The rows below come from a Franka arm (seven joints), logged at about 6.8 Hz.
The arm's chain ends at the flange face. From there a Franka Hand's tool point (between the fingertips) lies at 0.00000 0.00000 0.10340 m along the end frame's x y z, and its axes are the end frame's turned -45 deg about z.
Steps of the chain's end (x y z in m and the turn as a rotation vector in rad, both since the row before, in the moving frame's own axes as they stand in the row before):
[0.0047, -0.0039, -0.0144, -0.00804, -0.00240, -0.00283]
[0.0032, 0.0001, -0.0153, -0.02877, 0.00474, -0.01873]
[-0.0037, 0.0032, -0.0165, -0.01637, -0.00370, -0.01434]
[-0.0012, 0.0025, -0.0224, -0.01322, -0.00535, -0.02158]
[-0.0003, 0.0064, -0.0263, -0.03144, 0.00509, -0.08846]
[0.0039, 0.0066, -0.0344, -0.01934, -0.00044, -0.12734]
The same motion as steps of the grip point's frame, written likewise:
[0.0053, 0.0010, -0.0144, -0.00399, -0.00738, -0.00283]
[0.0005, 0.0048, -0.0153, -0.02370, -0.01699, -0.01873]
[-0.0063, 0.0006, -0.0165, -0.00896, -0.01419, -0.01434]
[-0.0040, 0.0015, -0.0224, -0.00556, -0.01313, -0.02158]
[-0.0065, 0.0071, -0.0264, -0.02583, -0.01863, -0.08846]
[-0.0033, 0.0089, -0.0344, -0.01336, -0.01399, -0.12734]

